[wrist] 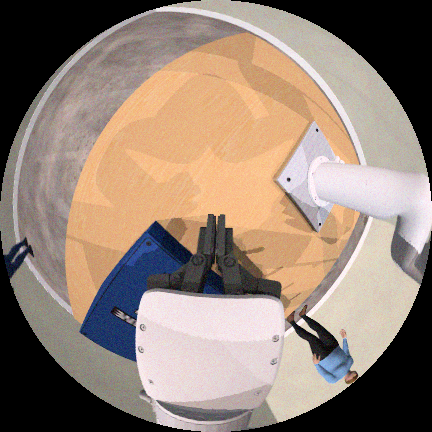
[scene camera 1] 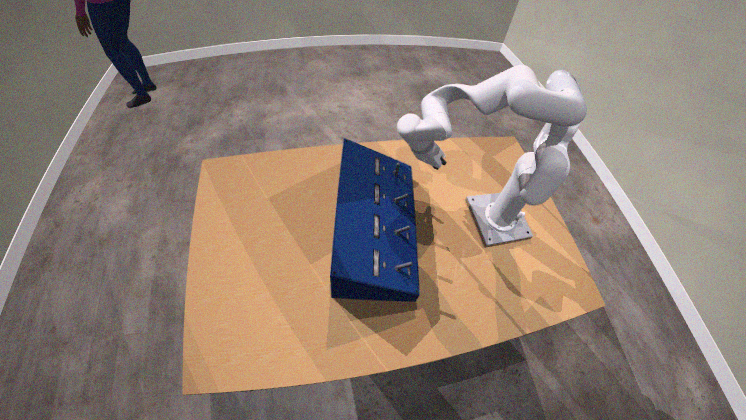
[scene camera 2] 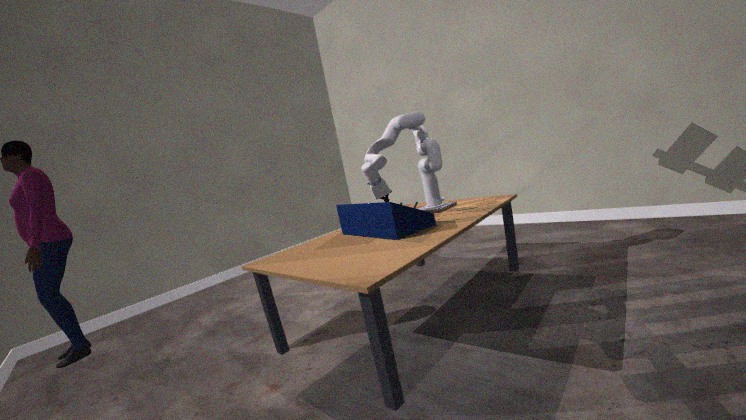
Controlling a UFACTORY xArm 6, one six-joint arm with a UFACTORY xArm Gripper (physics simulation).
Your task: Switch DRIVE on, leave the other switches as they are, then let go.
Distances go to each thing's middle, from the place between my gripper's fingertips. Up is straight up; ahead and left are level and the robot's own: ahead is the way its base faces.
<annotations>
Right now the blue sloped switch panel (scene camera 1: 367, 249) is 250 mm ahead of my hand, 170 mm to the left of it and 30 mm below it.
</annotations>
